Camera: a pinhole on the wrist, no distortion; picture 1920 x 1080 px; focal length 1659.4 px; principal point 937.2 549.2 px. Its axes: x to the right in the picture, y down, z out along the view. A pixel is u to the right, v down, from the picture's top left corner.
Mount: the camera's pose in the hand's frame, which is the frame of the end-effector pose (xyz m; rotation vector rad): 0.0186 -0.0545 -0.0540 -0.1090 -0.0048 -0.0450
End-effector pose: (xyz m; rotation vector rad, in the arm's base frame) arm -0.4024 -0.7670 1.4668 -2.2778 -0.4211 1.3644
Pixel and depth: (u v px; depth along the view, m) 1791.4 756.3 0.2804
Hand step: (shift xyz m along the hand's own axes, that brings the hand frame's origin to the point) 0.1637 0.0043 0.2220
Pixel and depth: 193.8 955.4 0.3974
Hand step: -0.1558 0.0933 0.3292
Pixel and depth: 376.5 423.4 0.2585
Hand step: -0.0701 -0.0419 0.2045
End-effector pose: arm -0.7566 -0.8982 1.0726 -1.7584 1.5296 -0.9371
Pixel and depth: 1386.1 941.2 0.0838
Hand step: 0.0419 -0.0267 0.0273
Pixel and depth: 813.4 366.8 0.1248
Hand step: 0.0084 -0.0541 0.0715
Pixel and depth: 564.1 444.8 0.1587
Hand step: -0.0179 -0.0455 0.1046
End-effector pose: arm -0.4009 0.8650 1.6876 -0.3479 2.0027 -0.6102
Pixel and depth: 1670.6 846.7 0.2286
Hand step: 0.1208 0.0066 0.1695
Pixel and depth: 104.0 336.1 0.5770
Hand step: -0.2755 -0.0523 0.5255
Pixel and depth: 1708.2 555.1 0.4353
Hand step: 0.2197 -0.0146 0.3800
